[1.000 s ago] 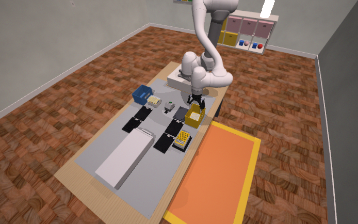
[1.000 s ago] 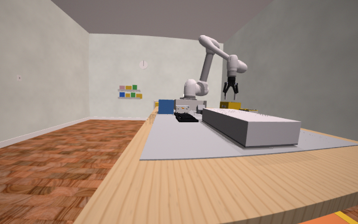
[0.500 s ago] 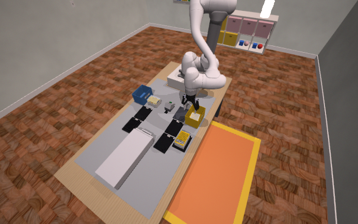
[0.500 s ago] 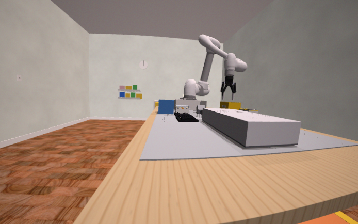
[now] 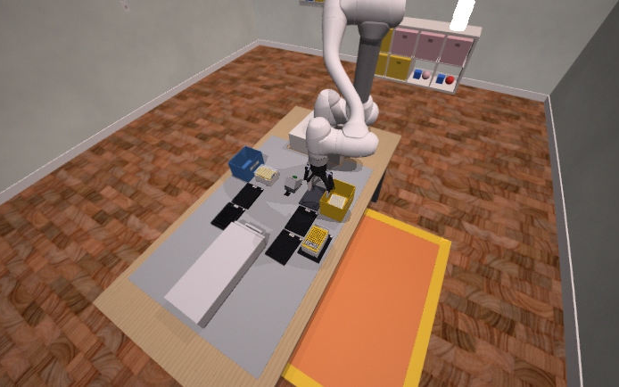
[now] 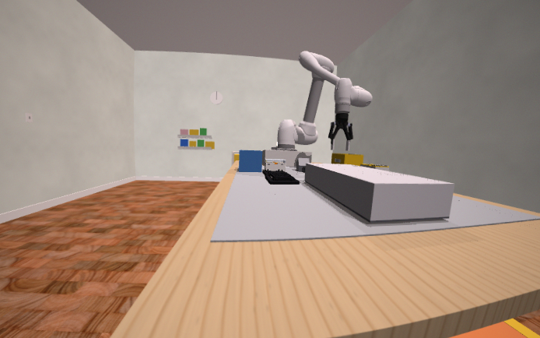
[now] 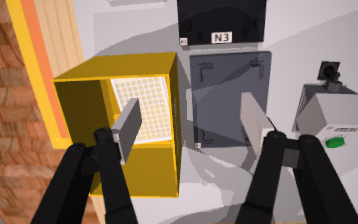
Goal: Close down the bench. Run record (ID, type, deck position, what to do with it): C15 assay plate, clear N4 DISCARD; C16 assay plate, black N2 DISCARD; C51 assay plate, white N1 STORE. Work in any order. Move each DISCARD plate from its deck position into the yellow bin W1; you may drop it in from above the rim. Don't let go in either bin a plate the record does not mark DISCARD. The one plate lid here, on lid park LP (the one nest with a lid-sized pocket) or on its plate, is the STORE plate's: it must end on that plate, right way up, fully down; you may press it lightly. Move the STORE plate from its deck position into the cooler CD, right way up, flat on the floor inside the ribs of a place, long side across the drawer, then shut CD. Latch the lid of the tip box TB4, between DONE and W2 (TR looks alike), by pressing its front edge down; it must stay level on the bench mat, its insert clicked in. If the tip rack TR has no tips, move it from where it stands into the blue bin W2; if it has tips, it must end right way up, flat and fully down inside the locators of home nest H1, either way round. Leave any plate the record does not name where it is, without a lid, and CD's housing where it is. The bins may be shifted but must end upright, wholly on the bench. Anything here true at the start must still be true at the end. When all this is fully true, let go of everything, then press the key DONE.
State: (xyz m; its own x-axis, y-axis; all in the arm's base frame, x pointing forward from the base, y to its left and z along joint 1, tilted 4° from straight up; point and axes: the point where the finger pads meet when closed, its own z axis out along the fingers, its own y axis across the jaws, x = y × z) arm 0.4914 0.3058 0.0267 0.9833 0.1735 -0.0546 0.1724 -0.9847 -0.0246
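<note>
The black assay plate is 35 cm ahead of my hand, 38 cm to the right of it and 15 cm below it. Round my hand: grey lid park: 5 cm behind, 7 cm to the right, 16 cm below; then pale plate: 7 cm behind, 7 cm to the left, 16 cm below; then yellow bin W1: 7 cm behind, 8 cm to the left, 13 cm below.
</note>
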